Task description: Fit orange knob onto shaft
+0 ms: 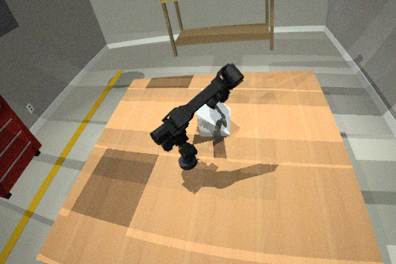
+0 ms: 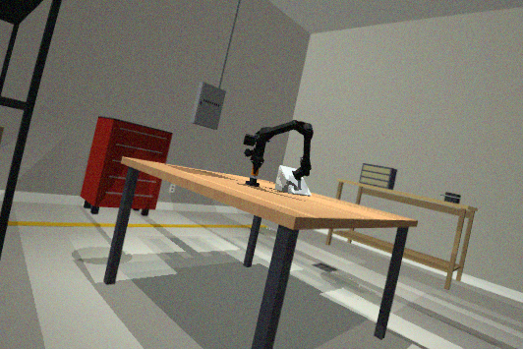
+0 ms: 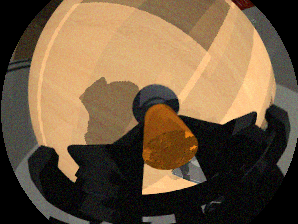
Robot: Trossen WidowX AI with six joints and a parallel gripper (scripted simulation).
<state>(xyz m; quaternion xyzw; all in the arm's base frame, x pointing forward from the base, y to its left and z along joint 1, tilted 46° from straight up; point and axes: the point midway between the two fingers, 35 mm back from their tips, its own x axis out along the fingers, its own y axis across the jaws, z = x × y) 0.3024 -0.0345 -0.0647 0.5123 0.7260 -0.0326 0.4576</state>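
Right now my gripper tip is 3 cm below the orange knob. The rest, counted from my gripper tip: dark round pedestal: 4 cm below.
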